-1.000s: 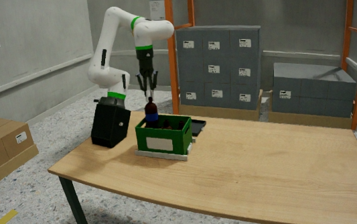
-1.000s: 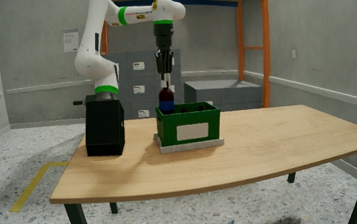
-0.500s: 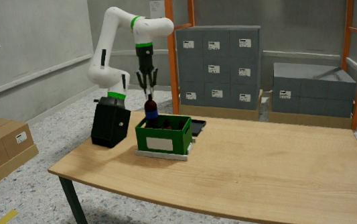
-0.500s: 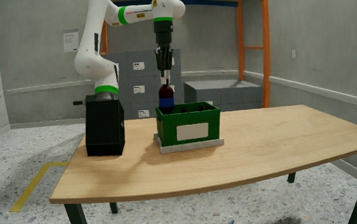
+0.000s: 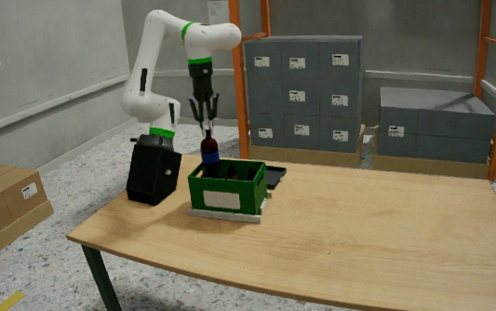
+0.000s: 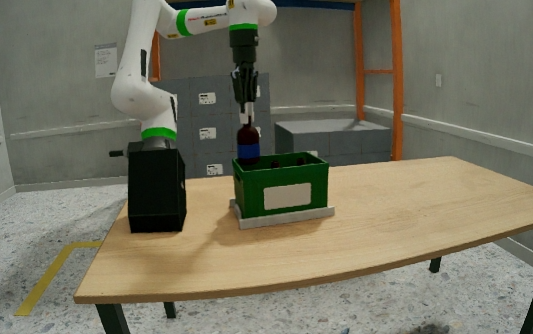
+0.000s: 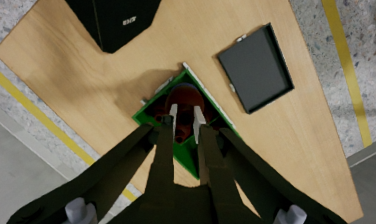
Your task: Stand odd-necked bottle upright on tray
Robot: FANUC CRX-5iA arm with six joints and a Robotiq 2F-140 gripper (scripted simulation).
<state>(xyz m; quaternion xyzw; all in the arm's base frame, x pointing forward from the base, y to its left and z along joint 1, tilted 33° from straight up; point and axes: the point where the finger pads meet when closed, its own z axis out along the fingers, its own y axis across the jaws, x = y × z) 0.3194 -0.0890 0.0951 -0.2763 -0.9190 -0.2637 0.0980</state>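
Now: hand 9 cm above the brown bottle. Also, from my hand: green crate 25 cm below, 9 cm ahead, 3 cm to the right; dark tray 32 cm below, 26 cm to the left, 8 cm ahead.
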